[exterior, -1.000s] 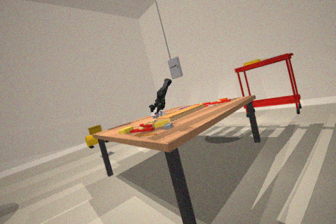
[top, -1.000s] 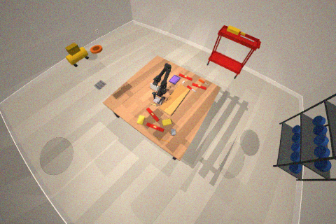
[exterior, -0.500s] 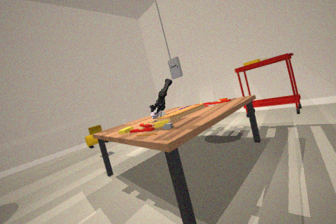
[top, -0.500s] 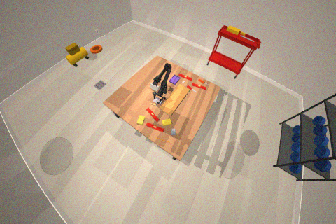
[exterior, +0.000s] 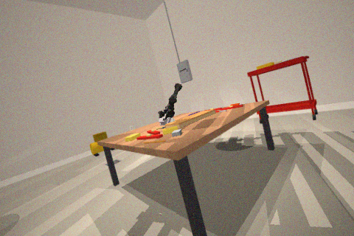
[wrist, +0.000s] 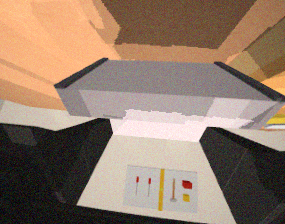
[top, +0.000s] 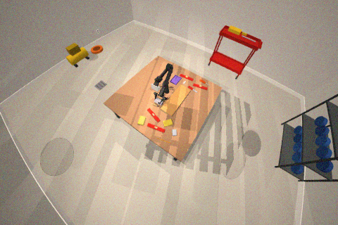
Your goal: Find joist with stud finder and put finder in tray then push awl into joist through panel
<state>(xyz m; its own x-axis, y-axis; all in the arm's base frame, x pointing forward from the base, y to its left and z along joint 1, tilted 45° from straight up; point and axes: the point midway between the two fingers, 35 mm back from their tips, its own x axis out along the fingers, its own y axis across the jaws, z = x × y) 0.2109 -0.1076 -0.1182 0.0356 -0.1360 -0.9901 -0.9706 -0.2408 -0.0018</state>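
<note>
My gripper tip is 10 mm short of the grey stud finder and 10 mm above it. The rest, counted from my gripper tip: small grey block: 430 mm ahead, 160 mm to the right, 60 mm below; then awl: 10 mm ahead, 20 mm to the right, 70 mm below; then purple flat tray: 100 mm behind, 520 mm to the left, 60 mm below.
</note>
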